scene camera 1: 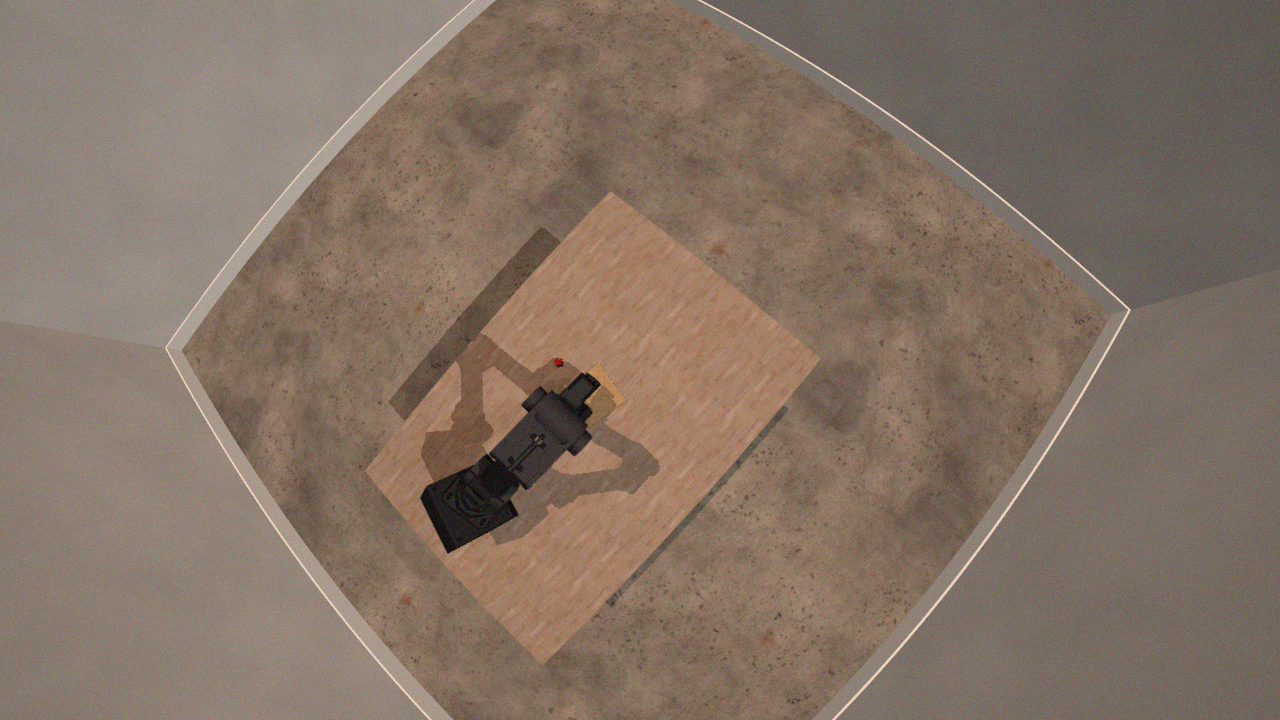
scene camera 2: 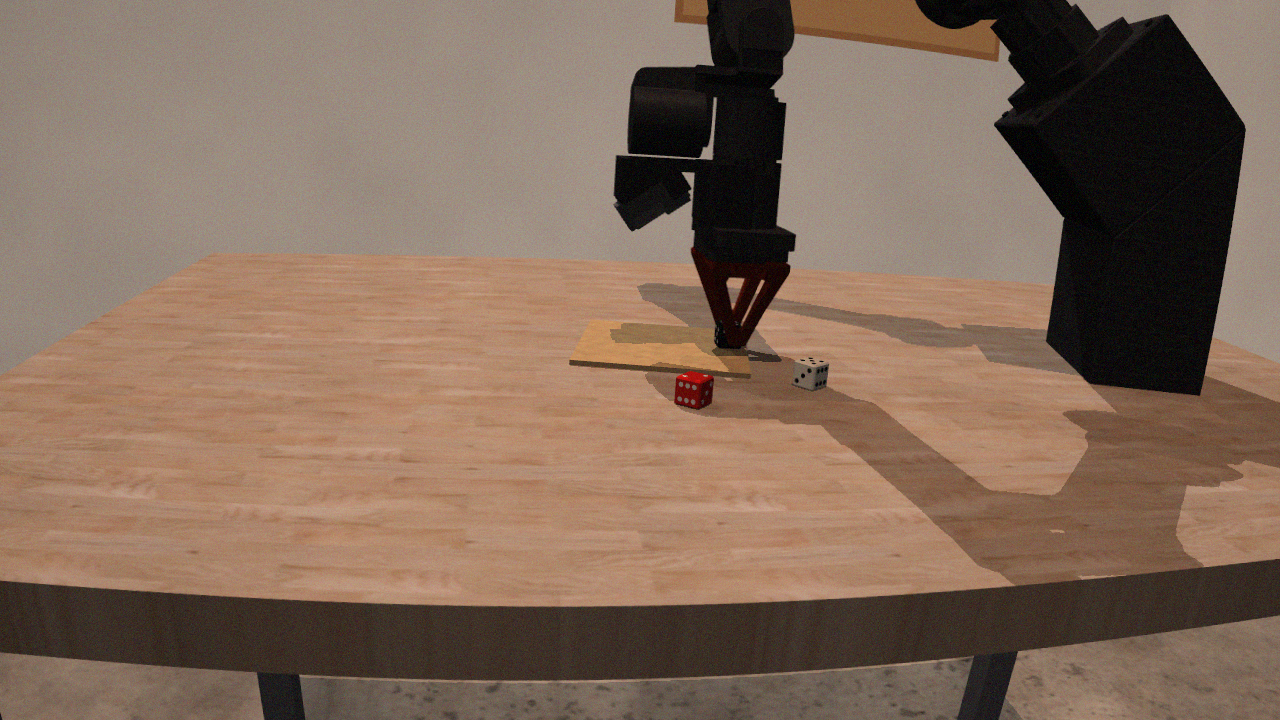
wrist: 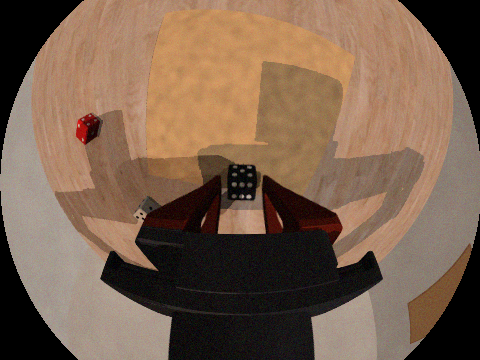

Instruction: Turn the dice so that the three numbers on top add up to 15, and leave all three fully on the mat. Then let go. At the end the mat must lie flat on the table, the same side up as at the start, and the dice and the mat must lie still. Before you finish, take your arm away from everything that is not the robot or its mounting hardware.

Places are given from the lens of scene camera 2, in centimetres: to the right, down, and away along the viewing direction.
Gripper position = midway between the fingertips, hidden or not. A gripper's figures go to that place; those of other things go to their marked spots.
my gripper (scene camera 2: 731,340): 8, -2, 79
red die (scene camera 2: 694,390): 4, 2, 63
white die (scene camera 2: 810,373): 13, 1, 69
tan mat (scene camera 2: 611,344): -2, -1, 77
The marked spots on the red die and the tan mat are 16 cm apart.
